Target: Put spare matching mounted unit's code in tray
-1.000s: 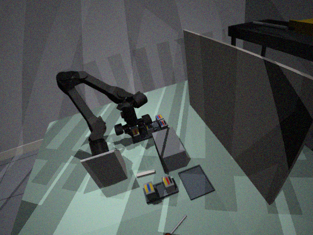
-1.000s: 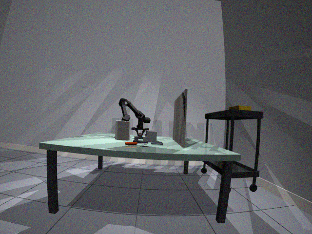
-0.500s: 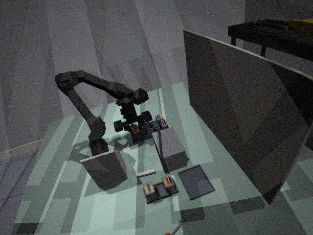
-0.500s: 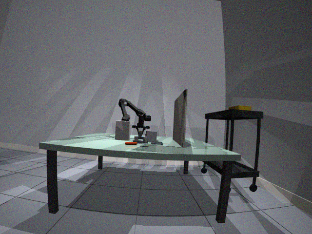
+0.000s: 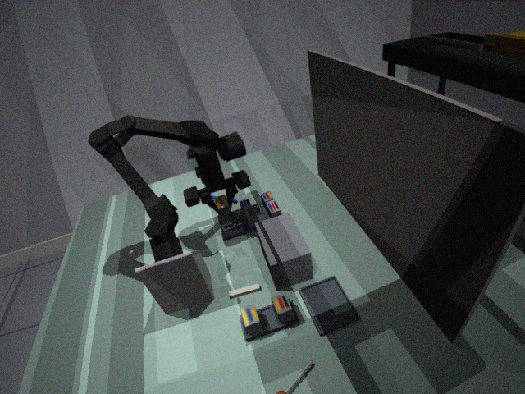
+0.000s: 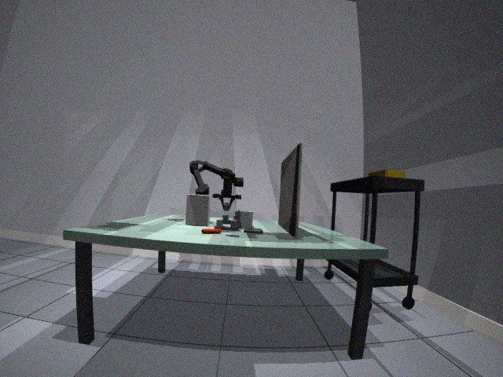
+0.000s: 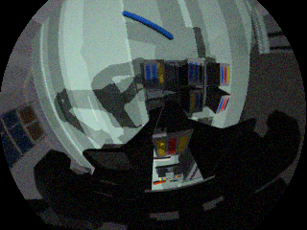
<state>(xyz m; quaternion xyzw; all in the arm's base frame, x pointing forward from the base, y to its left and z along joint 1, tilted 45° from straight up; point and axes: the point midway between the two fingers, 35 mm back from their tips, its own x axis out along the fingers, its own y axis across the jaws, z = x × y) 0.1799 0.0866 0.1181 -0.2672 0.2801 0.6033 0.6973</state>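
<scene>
Now: gripper tip 37 cm to the left of the dark flat tray, 13 cm short of it and 9 cm above it. From my gripper tip the other things lie so: spare: 3 cm above; blue pen: 19 cm to the left, 9 cm below, 2 cm ahead; mounted unit: 19 cm to the right, 10 cm ahead, 4 cm below.
</scene>
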